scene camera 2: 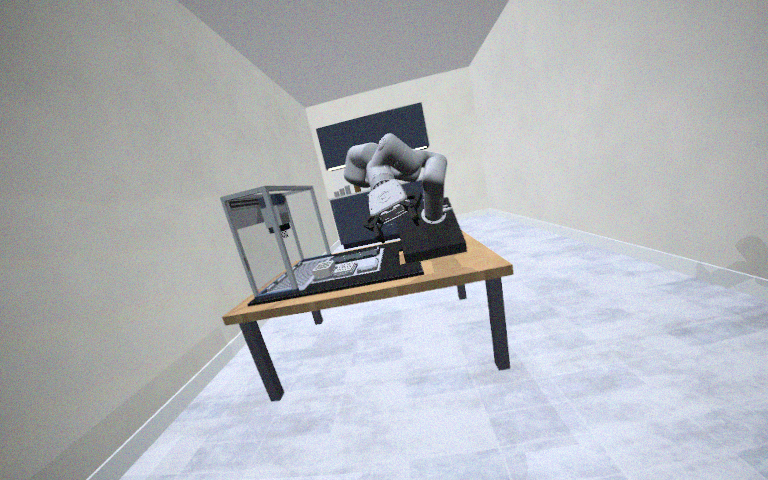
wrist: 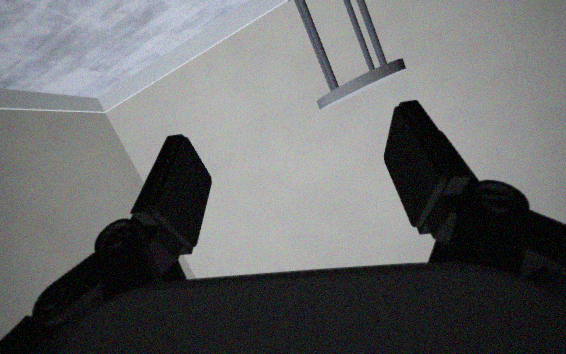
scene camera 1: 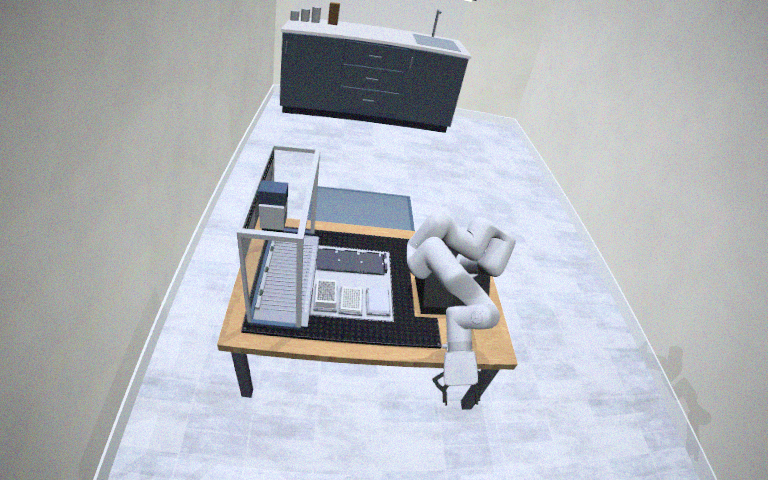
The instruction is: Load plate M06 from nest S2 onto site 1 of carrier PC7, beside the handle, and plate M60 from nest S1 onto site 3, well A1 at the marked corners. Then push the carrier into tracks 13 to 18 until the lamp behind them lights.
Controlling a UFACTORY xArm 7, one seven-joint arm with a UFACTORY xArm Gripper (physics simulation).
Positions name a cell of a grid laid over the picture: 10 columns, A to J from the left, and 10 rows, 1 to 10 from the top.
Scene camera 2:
my gripper: F5
glass enclosure: D5
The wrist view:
my gripper: F5
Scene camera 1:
my gripper: G9
dark carrier plate: E6, on a black perforated mat
glass enclosure: D6
